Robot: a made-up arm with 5 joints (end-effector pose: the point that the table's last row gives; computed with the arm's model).
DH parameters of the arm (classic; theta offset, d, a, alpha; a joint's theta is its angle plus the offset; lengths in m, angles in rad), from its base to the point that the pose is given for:
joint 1: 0 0.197 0 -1.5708
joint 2: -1.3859 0 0.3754 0
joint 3: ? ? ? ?
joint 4: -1.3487 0 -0.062 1.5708
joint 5: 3.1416 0.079 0 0
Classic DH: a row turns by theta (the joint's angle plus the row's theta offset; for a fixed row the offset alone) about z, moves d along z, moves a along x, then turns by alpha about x.
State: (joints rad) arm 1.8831 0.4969 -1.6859 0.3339 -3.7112
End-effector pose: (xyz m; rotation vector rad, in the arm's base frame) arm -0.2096 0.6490 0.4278 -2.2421 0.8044 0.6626
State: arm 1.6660 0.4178 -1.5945 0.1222 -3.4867
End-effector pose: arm -0.0624 0.6536 0.4613 -1.8485 1.1725 0.7818
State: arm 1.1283 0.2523 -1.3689 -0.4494 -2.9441
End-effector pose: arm 0.2477 0.5228 0.5183 -0.7511 1.4956 1.0249
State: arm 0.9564 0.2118 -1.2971 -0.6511 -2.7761
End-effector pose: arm 0.3172 0.4496 0.5264 -0.4358 1.4318 1.0849
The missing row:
joint 3: -0.4069 0 -0.3496 0
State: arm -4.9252 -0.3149 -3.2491 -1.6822 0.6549
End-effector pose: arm -0.0623 -0.2885 0.7552 2.0450 0.7501 -0.6648
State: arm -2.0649 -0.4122 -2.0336 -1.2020 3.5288
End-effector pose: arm 0.0084 0.0155 0.9129 -0.5359 -0.1924 -1.6380
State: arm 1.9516 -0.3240 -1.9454 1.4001 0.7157
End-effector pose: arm -0.0966 0.2413 0.8434 -1.8622 -1.3237 -0.2492
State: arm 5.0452 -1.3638 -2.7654 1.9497 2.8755
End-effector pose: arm -0.2106 0.6092 0.5600 0.4915 0.9305 -1.3772
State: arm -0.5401 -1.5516 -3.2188 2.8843 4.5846
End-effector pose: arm -0.5555 0.3331 0.2599 1.0831 0.7084 0.7780
